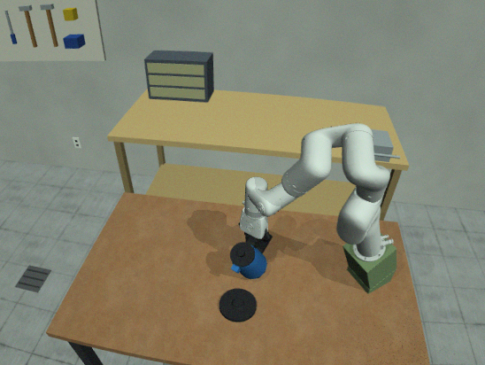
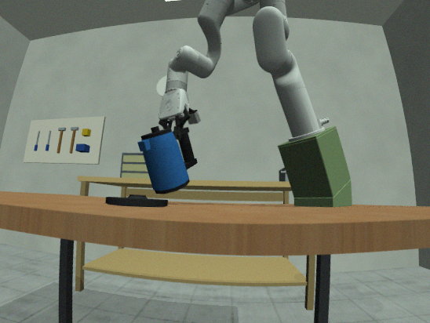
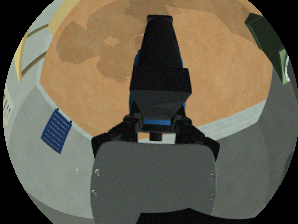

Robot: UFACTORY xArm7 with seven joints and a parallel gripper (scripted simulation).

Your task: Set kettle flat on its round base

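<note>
The blue kettle lies 70 mm below my hand. The rest, counted from my hand: round black base: 50 mm ahead, 150 mm to the left, 220 mm below.
</note>
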